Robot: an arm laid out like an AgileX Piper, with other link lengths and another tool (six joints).
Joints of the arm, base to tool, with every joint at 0 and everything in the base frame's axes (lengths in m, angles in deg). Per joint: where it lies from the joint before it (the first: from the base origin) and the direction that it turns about. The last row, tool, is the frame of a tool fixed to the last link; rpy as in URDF.
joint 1: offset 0.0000 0.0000 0.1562 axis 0 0 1
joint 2: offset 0.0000 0.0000 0.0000 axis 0 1 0
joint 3: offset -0.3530 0.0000 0.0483 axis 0 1 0
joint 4: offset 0.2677 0.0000 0.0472 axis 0.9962 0 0.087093
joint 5: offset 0.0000 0.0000 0.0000 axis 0 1 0
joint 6: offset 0.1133 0.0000 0.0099 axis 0.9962 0 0.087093
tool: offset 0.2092 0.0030 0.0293 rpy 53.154 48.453 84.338
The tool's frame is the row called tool.
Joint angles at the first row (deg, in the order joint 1, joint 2, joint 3, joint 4, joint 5, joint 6):
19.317, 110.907, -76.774, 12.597, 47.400, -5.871
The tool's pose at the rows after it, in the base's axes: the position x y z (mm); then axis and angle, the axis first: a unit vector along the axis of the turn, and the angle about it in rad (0 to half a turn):
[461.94, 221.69, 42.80, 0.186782, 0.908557, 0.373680, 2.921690]
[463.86, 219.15, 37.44, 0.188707, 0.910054, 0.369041, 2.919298]
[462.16, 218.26, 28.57, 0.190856, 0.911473, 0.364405, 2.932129]
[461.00, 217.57, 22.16, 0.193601, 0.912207, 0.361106, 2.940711]
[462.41, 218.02, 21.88, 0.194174, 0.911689, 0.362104, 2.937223]
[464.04, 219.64, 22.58, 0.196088, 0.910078, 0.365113, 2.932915]
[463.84, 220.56, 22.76, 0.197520, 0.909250, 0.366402, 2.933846]
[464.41, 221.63, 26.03, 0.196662, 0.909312, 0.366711, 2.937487]
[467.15, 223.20, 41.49, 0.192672, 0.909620, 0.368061, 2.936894]
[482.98, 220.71, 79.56, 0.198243, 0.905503, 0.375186, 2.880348]
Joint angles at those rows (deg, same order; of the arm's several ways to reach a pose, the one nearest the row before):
19.600, 111.795, -76.775, 12.585, 46.849, -5.078
19.600, 112.409, -76.774, 11.931, 46.391, -4.535
19.600, 113.408, -76.773, 11.872, 46.340, -4.535
19.600, 114.136, -76.773, 11.826, 46.275, -4.389
19.600, 114.214, -76.773, 11.881, 45.977, -4.338
19.600, 114.214, -76.774, 12.216, 45.627, -4.289
19.600, 114.214, -76.774, 12.461, 45.626, -4.289
19.600, 114.213, -77.562, 12.461, 46.557, -4.288
19.600, 113.498, -79.829, 12.037, 49.317, -3.980
19.418, 111.091, -83.433, 10.264, 52.072, -1.019

